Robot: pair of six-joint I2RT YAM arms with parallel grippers.
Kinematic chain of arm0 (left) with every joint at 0, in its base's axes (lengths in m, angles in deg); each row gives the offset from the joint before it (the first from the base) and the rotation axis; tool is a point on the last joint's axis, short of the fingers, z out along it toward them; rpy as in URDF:
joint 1: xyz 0 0 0.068 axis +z
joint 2: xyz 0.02 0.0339 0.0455 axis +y
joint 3: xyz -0.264 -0.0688 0 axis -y
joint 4: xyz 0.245 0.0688 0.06 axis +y
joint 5: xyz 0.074 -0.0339 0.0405 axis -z
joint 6: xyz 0.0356 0 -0.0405 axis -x
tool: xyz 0 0 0 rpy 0 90 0
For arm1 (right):
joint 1: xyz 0 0 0.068 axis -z
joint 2: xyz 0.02 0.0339 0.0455 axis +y
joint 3: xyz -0.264 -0.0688 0 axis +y
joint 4: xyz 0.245 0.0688 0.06 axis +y
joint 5: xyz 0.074 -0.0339 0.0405 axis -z
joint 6: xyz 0.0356 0 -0.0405 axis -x
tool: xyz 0 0 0 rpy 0 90 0
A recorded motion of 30 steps. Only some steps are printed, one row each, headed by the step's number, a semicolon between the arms.
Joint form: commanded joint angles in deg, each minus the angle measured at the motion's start. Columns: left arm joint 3, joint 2, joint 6, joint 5, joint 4, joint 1; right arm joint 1, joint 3, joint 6, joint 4, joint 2, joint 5.
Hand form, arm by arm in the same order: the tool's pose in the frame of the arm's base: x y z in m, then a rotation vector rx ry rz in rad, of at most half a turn. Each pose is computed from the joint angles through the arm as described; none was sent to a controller.
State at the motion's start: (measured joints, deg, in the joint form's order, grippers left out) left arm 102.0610 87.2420 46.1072 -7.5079 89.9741 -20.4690; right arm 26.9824 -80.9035 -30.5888 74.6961 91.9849 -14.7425
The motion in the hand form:
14: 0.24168 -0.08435 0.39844 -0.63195 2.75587 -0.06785; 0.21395 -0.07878 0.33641 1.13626 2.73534 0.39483
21: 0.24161 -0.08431 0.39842 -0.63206 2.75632 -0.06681; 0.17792 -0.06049 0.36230 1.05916 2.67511 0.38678
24: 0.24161 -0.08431 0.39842 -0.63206 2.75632 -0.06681; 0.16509 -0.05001 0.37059 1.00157 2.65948 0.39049
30: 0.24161 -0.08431 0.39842 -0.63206 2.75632 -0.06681; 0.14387 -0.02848 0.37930 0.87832 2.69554 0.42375
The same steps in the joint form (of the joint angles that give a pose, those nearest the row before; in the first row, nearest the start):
14: 1.16 -0.24 -1.09 0.07 -0.37 0.20; -4.44 -0.48 6.82 8.85 -13.18 -0.35
21: 1.16 -0.24 -1.09 0.04 -0.33 0.20; -5.38 -0.48 7.12 12.11 -21.44 -0.35
24: 1.16 -0.24 -1.09 0.04 -0.33 0.20; -7.04 -0.48 7.08 13.00 -24.57 -0.42
30: 1.16 -0.24 -1.09 0.04 -0.33 0.20; -12.00 -0.48 7.08 16.44 -28.87 -1.05

